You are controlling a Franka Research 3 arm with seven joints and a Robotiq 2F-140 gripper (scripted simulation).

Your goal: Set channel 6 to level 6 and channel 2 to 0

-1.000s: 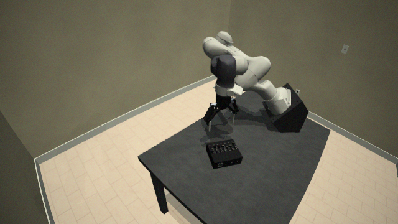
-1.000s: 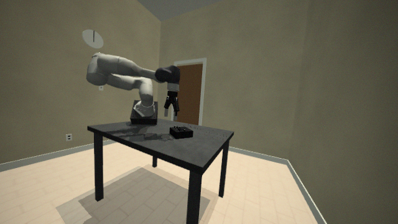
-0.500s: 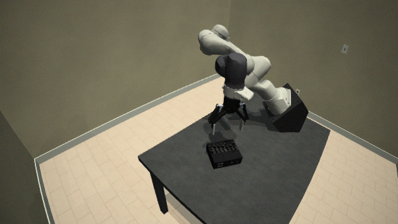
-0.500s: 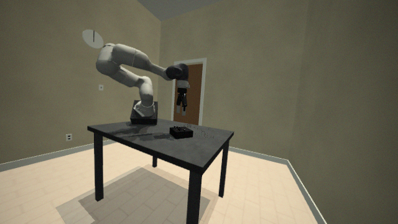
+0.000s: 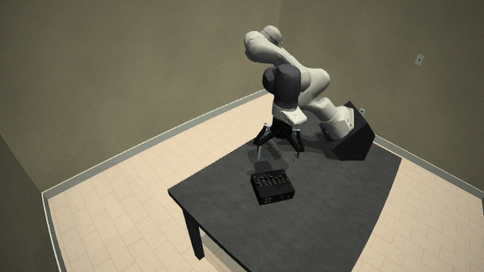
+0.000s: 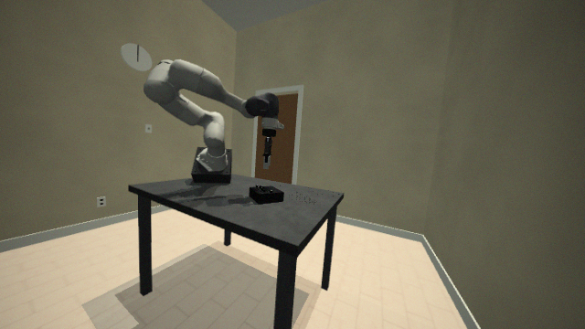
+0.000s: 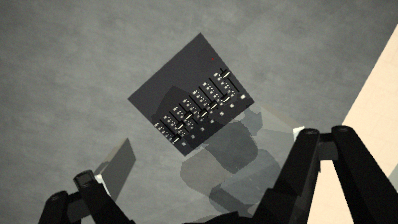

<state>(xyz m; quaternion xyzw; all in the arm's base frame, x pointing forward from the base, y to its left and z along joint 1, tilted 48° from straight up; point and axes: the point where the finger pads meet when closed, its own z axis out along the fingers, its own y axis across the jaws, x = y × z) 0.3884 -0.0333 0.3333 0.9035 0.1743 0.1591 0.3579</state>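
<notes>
Now: hand 130 mm above the channel 2 cap, 40 mm past it and 30 mm to the right of it. Also, from my hand: channel 1 cap 130 mm below, 60 mm behind, 30 mm to the left; channel 6 cap 130 mm below, 50 mm to the right, 10 mm ahead.
</notes>
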